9 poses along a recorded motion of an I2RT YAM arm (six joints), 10 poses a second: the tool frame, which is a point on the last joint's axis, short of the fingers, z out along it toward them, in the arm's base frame.
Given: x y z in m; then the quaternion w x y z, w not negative.
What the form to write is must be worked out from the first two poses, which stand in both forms.
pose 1, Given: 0.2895 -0.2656 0.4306 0.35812 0.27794 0.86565 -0.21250
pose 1, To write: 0.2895 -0.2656 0.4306 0.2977 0.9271 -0.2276 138.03
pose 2, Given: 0.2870 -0.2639 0.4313 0.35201 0.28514 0.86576 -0.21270
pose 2, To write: 0.2870 -0.2639 0.4313 0.3046 0.9250 -0.2272 138.78
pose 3, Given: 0.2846 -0.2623 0.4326 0.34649 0.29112 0.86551 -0.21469
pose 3, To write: 0.2846 -0.2623 0.4326 0.3103 0.9227 -0.2289 139.45
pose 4, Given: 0.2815 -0.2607 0.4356 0.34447 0.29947 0.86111 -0.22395
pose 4, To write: 0.2815 -0.2607 0.4356 0.3190 0.9172 -0.2385 139.70
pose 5, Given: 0.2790 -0.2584 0.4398 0.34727 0.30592 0.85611 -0.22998
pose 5, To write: 0.2790 -0.2584 0.4398 0.3262 0.9129 -0.2452 139.36
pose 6, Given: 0.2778 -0.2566 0.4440 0.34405 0.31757 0.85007 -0.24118
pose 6, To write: 0.2778 -0.2566 0.4440 0.3382 0.9053 -0.2569 139.75
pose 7, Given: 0.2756 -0.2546 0.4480 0.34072 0.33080 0.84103 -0.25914
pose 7, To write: 0.2756 -0.2546 0.4480 0.3519 0.8946 -0.2756 140.16
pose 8, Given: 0.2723 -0.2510 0.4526 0.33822 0.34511 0.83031 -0.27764
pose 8, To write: 0.2723 -0.2510 0.4526 0.3667 0.8823 -0.2950 140.46
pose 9, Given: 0.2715 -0.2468 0.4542 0.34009 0.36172 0.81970 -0.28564
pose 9, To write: 0.2715 -0.2468 0.4542 0.3846 0.8717 -0.3037 140.24
